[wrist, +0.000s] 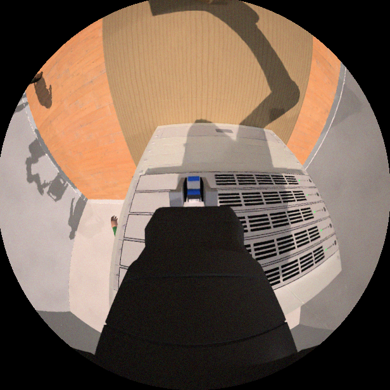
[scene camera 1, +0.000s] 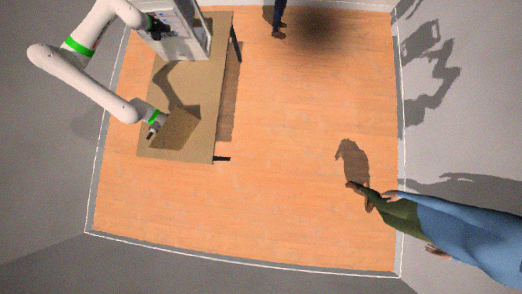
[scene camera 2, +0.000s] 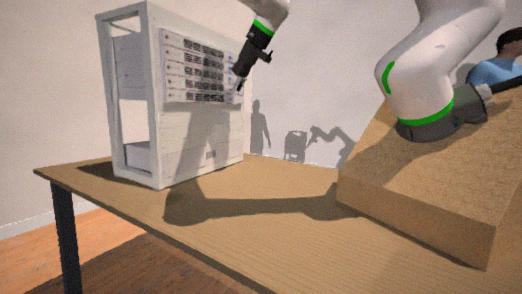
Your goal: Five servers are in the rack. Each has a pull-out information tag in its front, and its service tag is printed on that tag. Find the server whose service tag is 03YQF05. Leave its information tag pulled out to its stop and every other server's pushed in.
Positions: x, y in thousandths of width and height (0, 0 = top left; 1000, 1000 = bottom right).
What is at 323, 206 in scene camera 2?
A white rack.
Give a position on a white rack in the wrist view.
737, 588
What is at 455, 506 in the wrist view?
The gripper.
